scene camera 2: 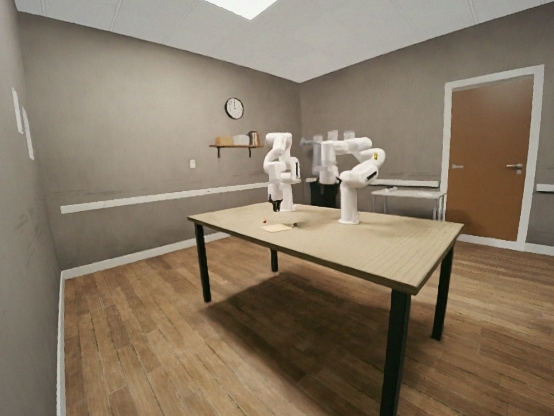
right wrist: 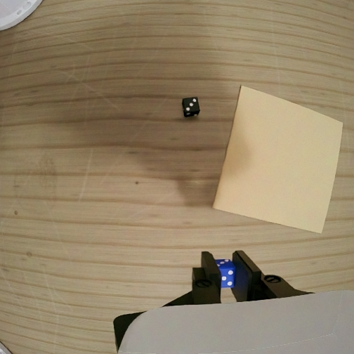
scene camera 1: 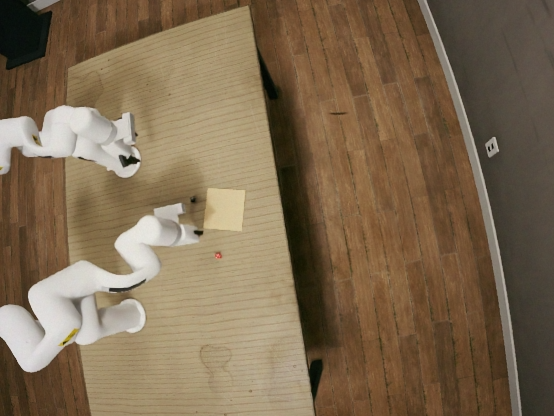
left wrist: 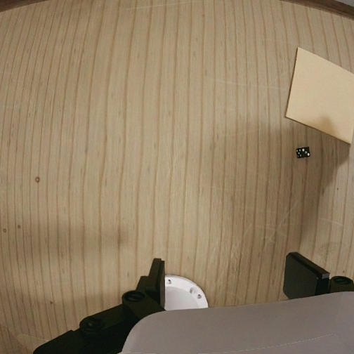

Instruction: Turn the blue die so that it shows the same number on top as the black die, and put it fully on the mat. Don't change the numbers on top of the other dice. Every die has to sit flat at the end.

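Frame: origin at the left arm's base, x ahead, y left, z up, level; centimetres.
Seen in the pictures: left gripper, fingertip midpoint: [scene camera 2: 328, 194] [scene camera 1: 135, 149]; right gripper, fingertip midpoint: [scene camera 2: 276, 211]; left arm's base, link origin: [scene camera 2: 348, 222]; right arm's base, link origin: [scene camera 2: 286, 210] [scene camera 1: 131, 315].
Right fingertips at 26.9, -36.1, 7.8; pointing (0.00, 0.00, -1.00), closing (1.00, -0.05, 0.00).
Note:
Offsets run from my right fingertips to a thing's middle, as dx, dy, dz. Level surfaces: height alone.
My right gripper [scene camera 1: 199, 233] [scene camera 2: 275, 207] [right wrist: 220, 269] is shut on the blue die [right wrist: 227, 276] and holds it above the table, off the near corner of the mat. Several white pips show on its camera-facing face; a finger hides part of it. The black die {-1.1, +14.3, -7.0} [scene camera 1: 193, 199] [scene camera 2: 295, 225] [left wrist: 303, 152] [right wrist: 190, 106] sits flat beside the mat, three on top. The plain yellow mat {+9.5, +8.2, -7.6} [scene camera 1: 225, 210] [scene camera 2: 276, 228] [left wrist: 320, 100] [right wrist: 282, 165] bears no die. My left gripper [scene camera 1: 130, 160] [left wrist: 226, 276] is open and empty, above the table away from the dice.
A red die {+4.5, -7.1, -7.0} [scene camera 1: 218, 255] [scene camera 2: 265, 221] lies on the table {dz -7.8} [scene camera 1: 240, 310] [scene camera 2: 350, 245], on the other side of the mat from the black die; its top number is too small to read. The white arm bases stand along the table's rear side.

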